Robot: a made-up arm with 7 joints.
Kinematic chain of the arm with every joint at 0, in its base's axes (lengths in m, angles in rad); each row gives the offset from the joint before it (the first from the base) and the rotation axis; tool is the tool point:
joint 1: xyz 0 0 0.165 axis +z
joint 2: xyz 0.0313 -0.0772 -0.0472 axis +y
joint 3: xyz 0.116 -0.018 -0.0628 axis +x
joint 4: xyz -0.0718 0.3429 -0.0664 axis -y
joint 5: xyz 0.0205 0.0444 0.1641 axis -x
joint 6: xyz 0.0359 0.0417 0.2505 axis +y
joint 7: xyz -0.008 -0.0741 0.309 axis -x
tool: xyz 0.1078 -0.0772 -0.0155
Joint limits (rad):
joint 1: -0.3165..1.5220
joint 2: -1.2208..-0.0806
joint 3: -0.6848..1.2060
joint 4: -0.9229..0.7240
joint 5: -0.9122..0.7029
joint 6: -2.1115..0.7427
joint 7: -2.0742..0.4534
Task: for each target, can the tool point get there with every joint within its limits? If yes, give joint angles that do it. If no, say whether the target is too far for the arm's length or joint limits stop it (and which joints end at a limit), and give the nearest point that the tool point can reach.
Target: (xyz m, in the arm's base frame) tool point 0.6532 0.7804 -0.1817
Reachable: no: joint limits stop it (at a limit: joint 3, joint 4, joint 5, joint 7) | nearest point 0.5955 0.7115 -0.1542 | short by 0.094 m
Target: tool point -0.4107 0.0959 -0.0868
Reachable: yes | joints 0.2078 -1.1244 -0.2485 0.4328 -0.2140 -1.1326 0.0760
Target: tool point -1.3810 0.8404 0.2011
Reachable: no: too far | nearest point -0.7242 0.5308 0.1699 | short by 0.727 m
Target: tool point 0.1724 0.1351 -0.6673
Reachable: no: joint limits stop it (at a limit: joint 1, joint 2, joint 3, joint 4, joint 7) | nearest point 0.1693 0.2358 -0.4178 | short by 0.269 m
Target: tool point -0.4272 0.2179 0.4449
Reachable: yes | joints 0.1922 -1.1213 -0.0237 -0.1925 0.1081 -0.8392 -0.9775
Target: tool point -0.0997 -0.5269 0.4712
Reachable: yes | joints 1.3773 -0.8979 0.3526 0.3694 0.1055 -0.0373 -0.0985
